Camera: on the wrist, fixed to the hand. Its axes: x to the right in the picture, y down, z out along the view.
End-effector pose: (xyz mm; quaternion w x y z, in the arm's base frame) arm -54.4 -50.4 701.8 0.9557 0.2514 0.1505 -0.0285
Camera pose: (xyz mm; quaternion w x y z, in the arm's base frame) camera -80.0 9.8 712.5 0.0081 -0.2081 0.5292 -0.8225
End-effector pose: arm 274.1 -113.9 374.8 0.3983 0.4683 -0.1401 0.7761
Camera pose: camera 222.9 -145.3 346.8 0.8449 -0.1027 0.4815 -0.2093
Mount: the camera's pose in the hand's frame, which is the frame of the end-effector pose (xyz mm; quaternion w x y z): -26.3 54.2 -27.6 0.0585 -0.0922 0.2918 -0.9502
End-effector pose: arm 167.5 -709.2 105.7 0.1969 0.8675 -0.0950 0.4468
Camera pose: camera 113.3 -746.7 112.7 0.5438 -0.0075 0.8350 0.0834
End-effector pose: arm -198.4 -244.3 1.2 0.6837 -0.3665 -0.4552 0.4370
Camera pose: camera -192.0 -252.7 -64.2 0.5543 0.2205 -0.2157 -0.7730
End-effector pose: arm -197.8 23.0 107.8 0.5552 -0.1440 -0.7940 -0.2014
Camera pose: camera -141.6 57.2 100.1 0.0595 0.7536 -0.0027 -0.6546
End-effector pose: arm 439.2 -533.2 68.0 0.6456 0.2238 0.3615 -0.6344
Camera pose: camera 489.1 -490.1 60.9 0.6499 0.2048 -0.4807 0.5519
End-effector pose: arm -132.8 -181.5 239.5 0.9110 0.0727 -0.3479 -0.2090
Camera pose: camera -114.2 -121.6 218.1 0.0371 -0.3118 -0.3338 0.8888
